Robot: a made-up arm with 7 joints. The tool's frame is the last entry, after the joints.
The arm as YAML. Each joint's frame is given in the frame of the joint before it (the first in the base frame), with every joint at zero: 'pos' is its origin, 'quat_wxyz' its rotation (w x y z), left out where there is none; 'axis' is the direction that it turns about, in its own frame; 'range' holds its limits. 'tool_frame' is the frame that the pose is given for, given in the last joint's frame.
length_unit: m
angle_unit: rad
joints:
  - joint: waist
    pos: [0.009, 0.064, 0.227]
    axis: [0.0, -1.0, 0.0]
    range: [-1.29, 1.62]
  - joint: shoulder
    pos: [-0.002, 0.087, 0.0]
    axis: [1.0, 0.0, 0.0]
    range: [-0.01, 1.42]
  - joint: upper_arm
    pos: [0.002, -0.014, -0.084]
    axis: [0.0, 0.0, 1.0]
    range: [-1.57, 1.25]
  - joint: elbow
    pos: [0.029, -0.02, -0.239]
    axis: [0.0, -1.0, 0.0]
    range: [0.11, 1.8]
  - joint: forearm
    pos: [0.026, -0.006, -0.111]
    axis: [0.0, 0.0, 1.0]
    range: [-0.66, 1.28]
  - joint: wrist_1
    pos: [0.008, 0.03, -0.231]
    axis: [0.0, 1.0, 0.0]
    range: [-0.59, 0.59]
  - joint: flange
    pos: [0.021, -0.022, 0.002]
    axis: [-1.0, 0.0, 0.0]
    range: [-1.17, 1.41]
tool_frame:
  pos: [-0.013, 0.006, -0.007]
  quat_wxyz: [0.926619, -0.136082, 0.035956, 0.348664]
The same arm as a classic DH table. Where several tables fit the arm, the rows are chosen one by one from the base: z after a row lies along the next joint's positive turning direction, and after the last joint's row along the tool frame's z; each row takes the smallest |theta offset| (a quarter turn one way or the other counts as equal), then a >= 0, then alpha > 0; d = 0 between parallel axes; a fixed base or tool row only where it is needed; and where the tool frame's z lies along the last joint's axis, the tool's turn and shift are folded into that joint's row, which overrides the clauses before.
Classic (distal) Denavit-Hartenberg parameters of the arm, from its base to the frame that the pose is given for. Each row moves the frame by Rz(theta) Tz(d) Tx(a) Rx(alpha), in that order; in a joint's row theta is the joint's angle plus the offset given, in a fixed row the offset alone. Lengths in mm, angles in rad.
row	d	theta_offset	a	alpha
base (fixed)	227	0	9	1.5708
waist	-151	1.5708	0	1.5708
shoulder	0	1.5708	14	1.5708
upper_arm	-323	1.5708	29	1.5708
elbow	26	0	26	-1.5708
forearm	-342	0	8	-1.5708
wrist_1	8	-1.5708	2	1.5708
flange	-7.9	-1.2897	-7.7	-1.5425
tool (fixed)	-5.1	2.2866	0	0
Joint limits (rad, base to tool): -1.29..1.62 -0.01..1.42 -1.57..1.25 0.11..1.8 -0.66..1.28 -0.59..0.59 -1.17..1.41

